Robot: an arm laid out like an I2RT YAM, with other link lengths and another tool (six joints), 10 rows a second.
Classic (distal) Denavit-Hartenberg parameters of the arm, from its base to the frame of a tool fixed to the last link. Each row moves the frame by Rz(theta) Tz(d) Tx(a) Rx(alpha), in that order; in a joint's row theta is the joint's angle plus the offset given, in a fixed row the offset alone. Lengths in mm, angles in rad.
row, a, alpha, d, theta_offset
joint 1, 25.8, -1.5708, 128.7, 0
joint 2, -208.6, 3.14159, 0, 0
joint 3, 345.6, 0, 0, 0.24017
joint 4, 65.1, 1.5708, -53.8, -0.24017
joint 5, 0, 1.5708, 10.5, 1.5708
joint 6, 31.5, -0.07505, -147.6, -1.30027
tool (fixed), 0, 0, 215.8, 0
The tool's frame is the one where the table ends.
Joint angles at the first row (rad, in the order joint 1, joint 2, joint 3, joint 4, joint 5, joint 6):
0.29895 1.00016 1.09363 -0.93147 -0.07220 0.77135
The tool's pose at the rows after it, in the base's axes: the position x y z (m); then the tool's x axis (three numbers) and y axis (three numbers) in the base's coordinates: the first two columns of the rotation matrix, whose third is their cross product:
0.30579 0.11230 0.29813 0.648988 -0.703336 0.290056 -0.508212 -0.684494 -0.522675
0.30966 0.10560 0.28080 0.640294 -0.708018 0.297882 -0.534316 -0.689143 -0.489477
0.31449 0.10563 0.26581 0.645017 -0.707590 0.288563 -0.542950 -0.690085 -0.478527
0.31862 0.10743 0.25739 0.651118 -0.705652 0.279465 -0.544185 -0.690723 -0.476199
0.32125 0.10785 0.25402 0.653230 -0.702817 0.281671 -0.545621 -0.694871 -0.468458
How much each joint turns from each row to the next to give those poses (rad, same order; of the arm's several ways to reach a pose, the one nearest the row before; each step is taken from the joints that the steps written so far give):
-0.01761 0.00228 -0.03273 0.00681 0.00643 -0.01104
-0.01872 0.00228 -0.04568 0.01733 0.02057 -0.01326
-0.00459 0.01579 -0.02978 0.02823 -0.00417 -0.00198
0.00045 0.01887 -0.00951 0.02024 -0.00776 0.00044
0.00002 0.01423 0.00086 0.00667 0.00416 -0.00451

